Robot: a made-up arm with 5 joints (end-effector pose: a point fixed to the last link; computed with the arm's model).
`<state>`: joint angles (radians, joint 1 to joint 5).
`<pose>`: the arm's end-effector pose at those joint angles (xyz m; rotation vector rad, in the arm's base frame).
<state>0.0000 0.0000 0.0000 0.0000 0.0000</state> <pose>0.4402 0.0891 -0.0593 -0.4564 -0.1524 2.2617</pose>
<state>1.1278 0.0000 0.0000 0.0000 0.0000</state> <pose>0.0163 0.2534 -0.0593 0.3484 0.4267 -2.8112</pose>
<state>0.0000 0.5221 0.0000 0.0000 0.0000</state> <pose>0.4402 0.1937 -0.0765 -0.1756 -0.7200 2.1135</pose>
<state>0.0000 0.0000 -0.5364 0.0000 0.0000</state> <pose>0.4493 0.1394 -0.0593 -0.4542 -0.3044 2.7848</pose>
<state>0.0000 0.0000 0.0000 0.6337 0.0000</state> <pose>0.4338 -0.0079 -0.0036 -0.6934 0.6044 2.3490</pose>
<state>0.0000 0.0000 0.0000 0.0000 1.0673</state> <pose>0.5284 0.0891 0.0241 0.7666 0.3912 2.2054</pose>
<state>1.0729 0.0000 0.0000 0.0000 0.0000</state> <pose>0.0393 0.2572 -0.0593 0.3655 0.4234 -2.8645</pose>
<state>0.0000 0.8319 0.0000 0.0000 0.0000</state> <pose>0.4402 0.2551 -0.0606 -0.0061 -1.0348 1.9721</pose>
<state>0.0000 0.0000 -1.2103 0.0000 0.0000</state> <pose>0.4229 0.1974 -0.0593 0.3232 0.4310 -2.7311</pose>
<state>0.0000 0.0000 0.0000 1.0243 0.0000</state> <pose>0.4350 -0.0440 0.0562 -0.8242 1.0919 2.3061</pose>
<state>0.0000 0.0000 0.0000 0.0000 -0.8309</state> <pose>0.4533 0.0891 -0.1547 -1.3678 -0.5657 1.9382</pose>
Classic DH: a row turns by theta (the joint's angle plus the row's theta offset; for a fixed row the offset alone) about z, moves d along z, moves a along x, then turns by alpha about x. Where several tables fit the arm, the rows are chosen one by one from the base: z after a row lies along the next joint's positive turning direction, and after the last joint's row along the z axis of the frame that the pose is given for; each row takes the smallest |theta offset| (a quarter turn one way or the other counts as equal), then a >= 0, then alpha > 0; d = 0 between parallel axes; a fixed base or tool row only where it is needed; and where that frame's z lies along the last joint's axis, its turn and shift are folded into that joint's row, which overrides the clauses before.
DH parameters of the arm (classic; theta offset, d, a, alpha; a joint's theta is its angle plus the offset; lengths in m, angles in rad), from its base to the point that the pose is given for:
base (fixed): -1.0301 0 0.1912 0
joint 1: -0.5407 0.1279 -0.3375 -1.5708
joint 2: 0 0.2549 0.0428 -1.5708
joint 3: 0.1167 0.0023 -0.0055 -1.6596
joint 4: -1.5604 -0.2211 0.199 1.4545
joint 5: 1.0999 -0.0242 0.0942 -1.5332
tool (fixed): -0.8385 0.0733 0 0

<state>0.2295 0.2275 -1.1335 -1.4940 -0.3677</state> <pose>0.0995 0.3585 0.1002 1.1984 -1.8953 1.9103</pose>
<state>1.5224 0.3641 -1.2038 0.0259 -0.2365</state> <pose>-0.3146 0.1845 -0.0661 -0.2854 0.9820 -1.2039</pose>
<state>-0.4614 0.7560 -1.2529 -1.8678 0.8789</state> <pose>0.5094 0.1449 0.2193 -1.0721 1.6411 -1.2967</pose>
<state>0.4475 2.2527 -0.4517 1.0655 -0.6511</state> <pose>0.2477 0.5286 0.0167 -0.5093 -1.9351 1.4077</pose>
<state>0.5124 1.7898 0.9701 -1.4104 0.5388</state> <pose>0.2565 0.4113 0.0415 1.5321 -1.5360 -0.1897</pose>
